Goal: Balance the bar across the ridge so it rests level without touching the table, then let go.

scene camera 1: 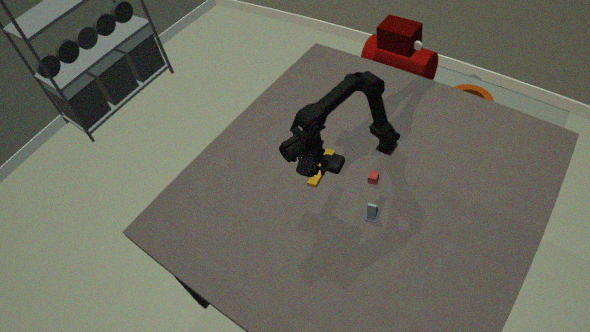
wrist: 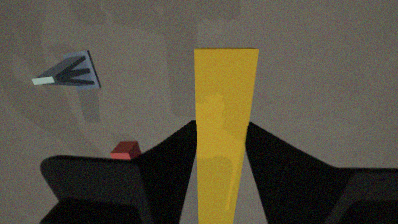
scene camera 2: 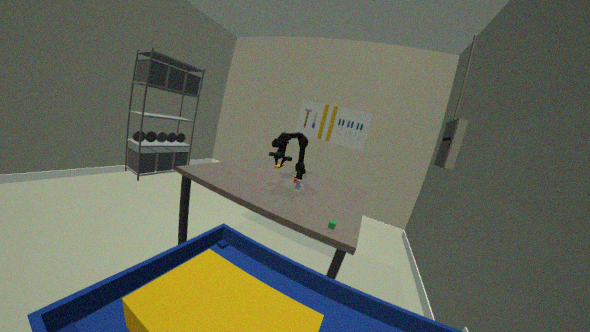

Labels:
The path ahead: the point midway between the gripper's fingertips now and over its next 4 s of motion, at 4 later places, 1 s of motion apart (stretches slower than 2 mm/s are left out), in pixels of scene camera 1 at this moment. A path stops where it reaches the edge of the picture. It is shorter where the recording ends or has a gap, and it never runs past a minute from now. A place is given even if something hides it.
The gripper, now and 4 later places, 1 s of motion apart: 318,174; 342,191; 369,202; 370,209; 370,209

